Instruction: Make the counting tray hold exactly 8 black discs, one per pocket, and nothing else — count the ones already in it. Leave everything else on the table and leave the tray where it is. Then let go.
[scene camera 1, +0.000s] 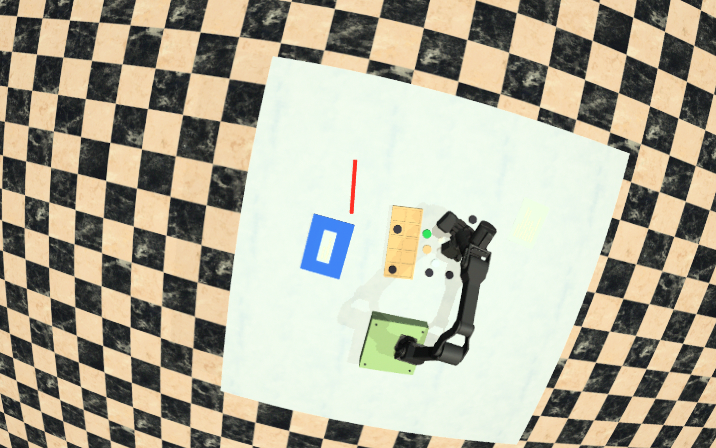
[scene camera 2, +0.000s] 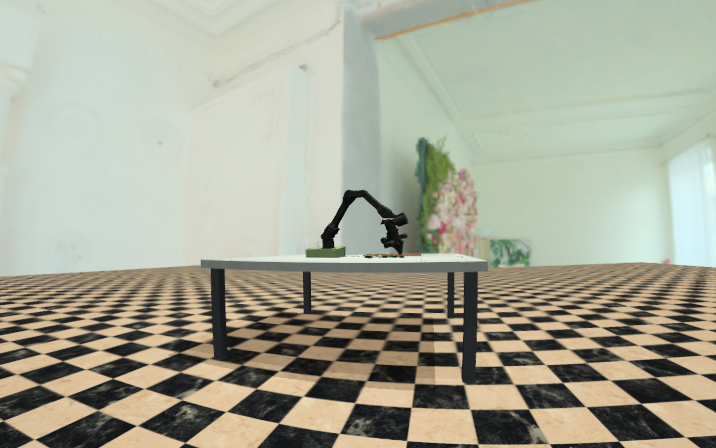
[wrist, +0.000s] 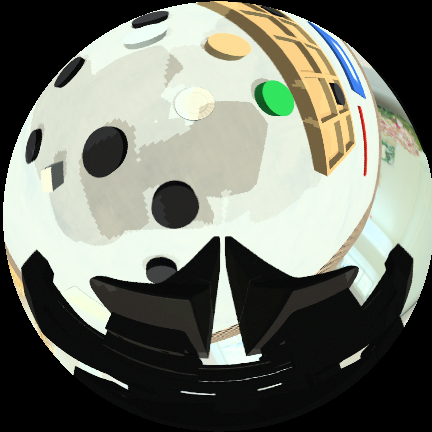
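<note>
The wooden counting tray (scene camera 1: 420, 227) (wrist: 304, 107) holds a black disc (scene camera 1: 397, 229) (wrist: 338, 93) in one pocket and another black disc (scene camera 1: 392, 269) (wrist: 274, 11) in a pocket near one end. The other pockets seen from above look empty. My gripper (scene camera 2: 399, 251) (wrist: 221, 241) is shut, with a thin empty gap between its fingers, low over the table. In the wrist view a loose black disc (wrist: 175, 205) lies left of the fingertips, and a black disc (wrist: 161, 270) is partly hidden behind the left finger. Several more loose black discs lie beyond, including one (wrist: 105, 151) nearby.
A green disc (scene camera 1: 426, 233) (wrist: 274, 98), a tan disc (scene camera 1: 426, 248) (wrist: 227, 46), a white disc (wrist: 145, 36), a cream disc (wrist: 194, 103) and a small block (wrist: 52, 176) lie beside the tray. A blue frame (scene camera 1: 311, 243) and a red stick (scene camera 1: 353, 186) lie on its other side.
</note>
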